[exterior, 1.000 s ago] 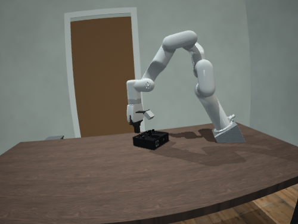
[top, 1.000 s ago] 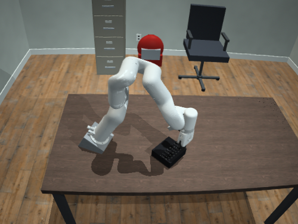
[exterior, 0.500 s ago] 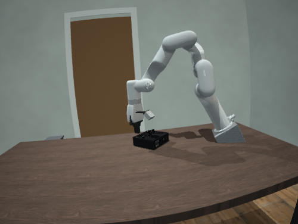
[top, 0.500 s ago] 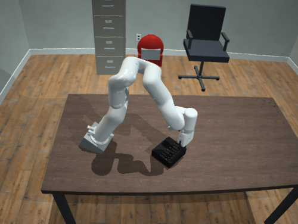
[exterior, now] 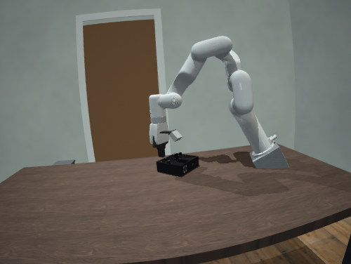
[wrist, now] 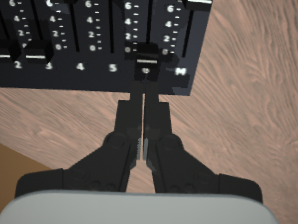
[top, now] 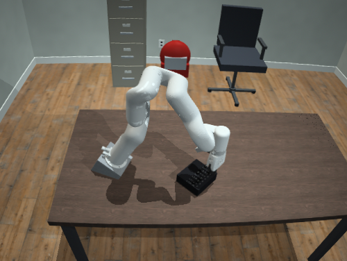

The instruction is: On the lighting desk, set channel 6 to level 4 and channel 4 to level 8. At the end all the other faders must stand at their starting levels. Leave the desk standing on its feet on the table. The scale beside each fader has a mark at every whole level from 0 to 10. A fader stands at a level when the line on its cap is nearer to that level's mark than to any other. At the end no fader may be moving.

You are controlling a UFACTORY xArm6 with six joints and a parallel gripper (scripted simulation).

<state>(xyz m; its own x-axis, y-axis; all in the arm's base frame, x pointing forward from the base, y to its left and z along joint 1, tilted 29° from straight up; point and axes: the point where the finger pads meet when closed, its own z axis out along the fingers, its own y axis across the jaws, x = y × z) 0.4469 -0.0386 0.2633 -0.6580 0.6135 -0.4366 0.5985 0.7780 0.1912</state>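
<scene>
My hand is 30 mm above the channel 6 cap, 20 mm to the right of it and 20 mm past it. Round my hand: master cap (60 mm to the left, 30 mm below, 30 mm behind); channel 3 cap (60 mm behind, 30 mm to the right, 30 mm below); channel 5 cap (60 mm behind, 30 mm to the left, 30 mm below).
</scene>
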